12 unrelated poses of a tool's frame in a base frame.
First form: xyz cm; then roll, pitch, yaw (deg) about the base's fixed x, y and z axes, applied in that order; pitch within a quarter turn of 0, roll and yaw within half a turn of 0.
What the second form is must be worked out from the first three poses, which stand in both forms.
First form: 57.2 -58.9 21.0 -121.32 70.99 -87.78
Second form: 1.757 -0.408 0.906 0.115 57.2 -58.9 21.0
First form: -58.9 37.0 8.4 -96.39 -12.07 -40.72
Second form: 1.869 -0.894 0.239 -0.378 -58.9 37.0 8.4
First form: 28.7 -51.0 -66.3 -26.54 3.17 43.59
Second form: 0.897 -0.514 -0.139 0.846 28.7 -51.0 -66.3
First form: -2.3 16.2 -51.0 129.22 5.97 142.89
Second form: 2.778 0.270 0.877 0.398 -2.3 16.2 -51.0
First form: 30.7 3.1 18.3 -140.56 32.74 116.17
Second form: 3.033 0.559 0.717 -0.416 30.7 3.1 18.3
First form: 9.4 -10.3 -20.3 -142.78 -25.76 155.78
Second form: 2.591 -0.129 -0.954 0.270 9.4 -10.3 -20.3
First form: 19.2 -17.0 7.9 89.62 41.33 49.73
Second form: 1.572 0.697 0.713 0.076 19.2 -17.0 7.9
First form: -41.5 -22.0 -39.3 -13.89 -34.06 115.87
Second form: 2.015 0.219 -0.298 0.929 -41.5 -22.0 -39.3
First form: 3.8 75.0 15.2 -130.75 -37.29 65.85
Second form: 2.119 -0.746 -0.665 -0.034 3.8 75.0 15.2
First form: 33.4 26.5 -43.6 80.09 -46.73 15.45
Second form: 1.694 0.835 -0.296 0.463 33.4 26.5 -43.6
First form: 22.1 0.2 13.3 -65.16 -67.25 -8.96
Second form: 1.656 -0.656 -0.584 -0.478 22.1 0.2 13.3
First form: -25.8 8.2 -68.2 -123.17 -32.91 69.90
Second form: 2.055 -0.717 -0.693 0.067 -25.8 8.2 -68.2
